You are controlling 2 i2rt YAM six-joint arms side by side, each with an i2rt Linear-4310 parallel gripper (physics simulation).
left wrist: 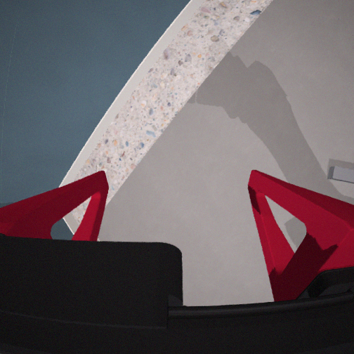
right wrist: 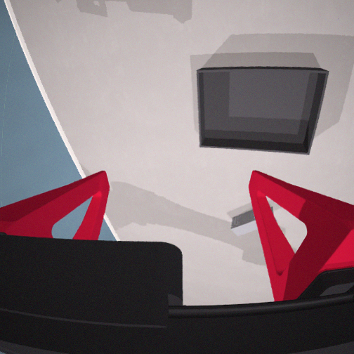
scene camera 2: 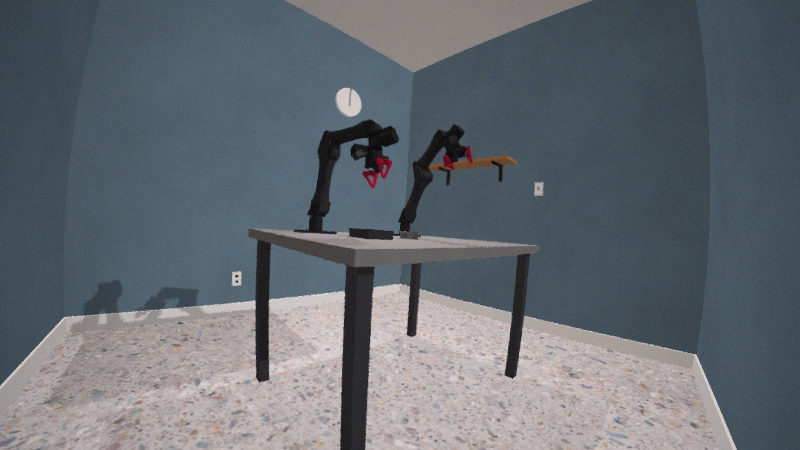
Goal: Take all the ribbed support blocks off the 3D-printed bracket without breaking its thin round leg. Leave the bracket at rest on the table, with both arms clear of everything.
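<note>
The grey bracket piece lies on the table. In the left wrist view it is cut off at the right edge; in the right wrist view a finger partly hides it. It is too small to tell its ribbed blocks and thin leg apart. My left gripper is open and empty, high above the table. My right gripper is open and empty, high above the table, with the bracket piece beyond its right finger in its wrist view.
A dark open tray stands on the table beside the bracket piece; its inside looks empty. Arm shadows fall across the table. An orange wall shelf is on the wall behind the left gripper. A round clock hangs on the wall.
</note>
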